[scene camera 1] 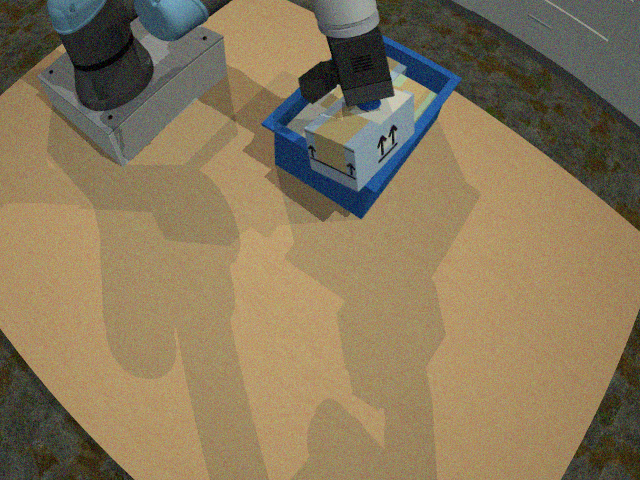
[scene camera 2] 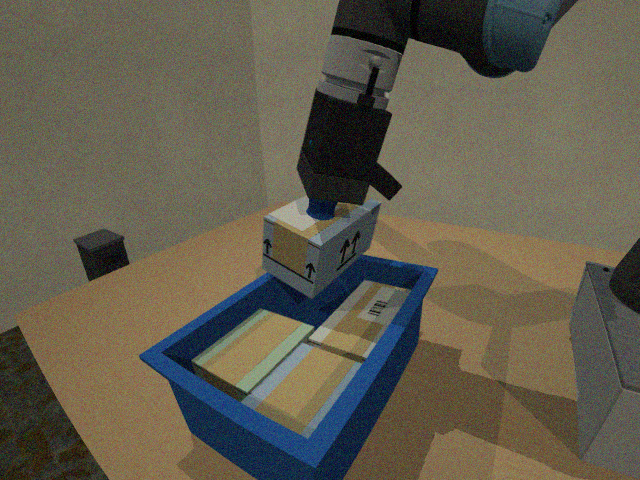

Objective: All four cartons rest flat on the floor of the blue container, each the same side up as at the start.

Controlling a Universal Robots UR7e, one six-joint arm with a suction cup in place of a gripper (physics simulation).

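Frame: origin at the arm's base, x left, y down, z back, level; centimetres.
Where they show: end effector, tool point: (scene camera 1: 370, 109) (scene camera 2: 317, 221); arm's base, origin of the base link: (scene camera 1: 115, 79).
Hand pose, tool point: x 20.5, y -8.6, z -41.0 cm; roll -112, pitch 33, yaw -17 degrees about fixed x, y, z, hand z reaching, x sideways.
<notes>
Things, the pixels of their top centre, and the offset from my tool point. Level surfaces: height alone.
- white carton with arrows, middle of its top: (scene camera 2: 321, 195) (scene camera 1: 368, 106) dx -1.9, dy -2.8, dz -0.8 cm
- blue container, middle of its top: (scene camera 2: 311, 309) (scene camera 1: 370, 95) dx +7.1, dy +6.8, dz +5.0 cm
- green-edged carton, middle of its top: (scene camera 2: 254, 343) (scene camera 1: 405, 101) dx +12.9, dy +9.6, dz +1.8 cm
- blue-edged carton, middle of its top: (scene camera 2: 303, 390) dx +14.1, dy +9.9, dz +10.2 cm
- carton with a barcode, middle of its top: (scene camera 2: 369, 313) (scene camera 1: 326, 117) dx +0.4, dy +9.9, dz +8.0 cm
- tan table, its level: dy +18.8 cm
My suction gripper (scene camera 1: 370, 104) (scene camera 2: 321, 210) is shut on the top of a white carton with arrows (scene camera 1: 384, 142) (scene camera 2: 343, 249). The carton hangs slightly tilted, arrows pointing up, over one end of the blue container (scene camera 1: 317, 183) (scene camera 2: 235, 421). In the scene camera 2 view, three cartons lie inside the container: a green-edged carton (scene camera 2: 254, 348), a blue-edged carton (scene camera 2: 305, 384) and a carton with a barcode (scene camera 2: 356, 320). The free corner of the floor beside the barcode carton is partly hidden by the held carton. In the scene camera 1 view, the held carton hides much of the inside.
The robot's grey base block (scene camera 1: 170, 87) (scene camera 2: 607, 361) stands beside the container on the tan table (scene camera 1: 516, 258) (scene camera 2: 170, 289). The container's raised rim surrounds the cartons. A dark box-like object (scene camera 2: 102, 253) stands beyond the table edge.
</notes>
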